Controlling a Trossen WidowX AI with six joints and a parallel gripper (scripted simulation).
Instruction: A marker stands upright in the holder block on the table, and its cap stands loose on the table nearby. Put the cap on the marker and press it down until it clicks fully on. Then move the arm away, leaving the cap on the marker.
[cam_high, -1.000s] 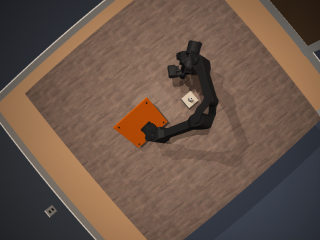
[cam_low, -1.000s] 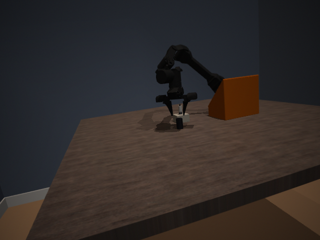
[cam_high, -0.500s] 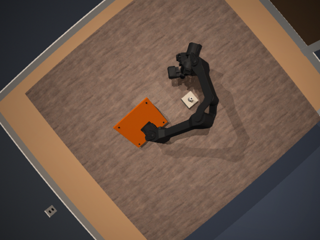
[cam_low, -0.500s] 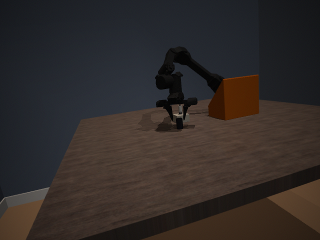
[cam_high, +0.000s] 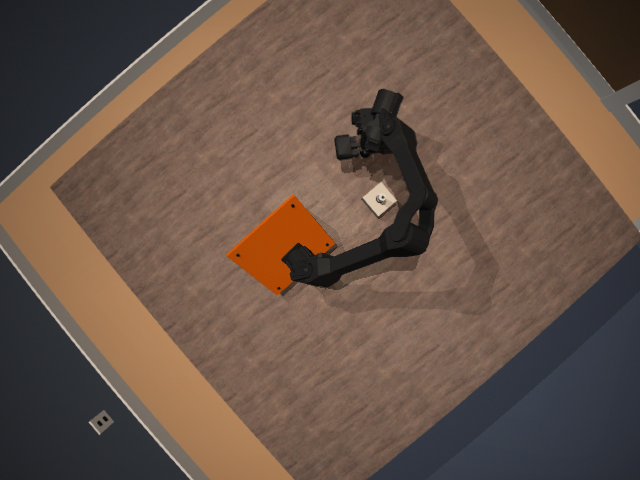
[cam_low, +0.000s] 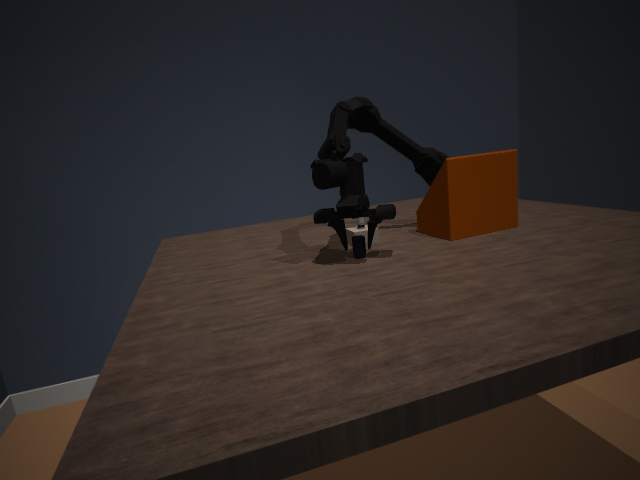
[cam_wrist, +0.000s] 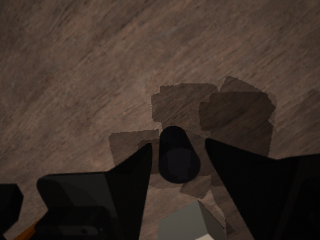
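The pale holder block is 12 cm to the right of my gripper tip and 8 cm behind it. Round my gripper tip: dark cap: 1 cm above.
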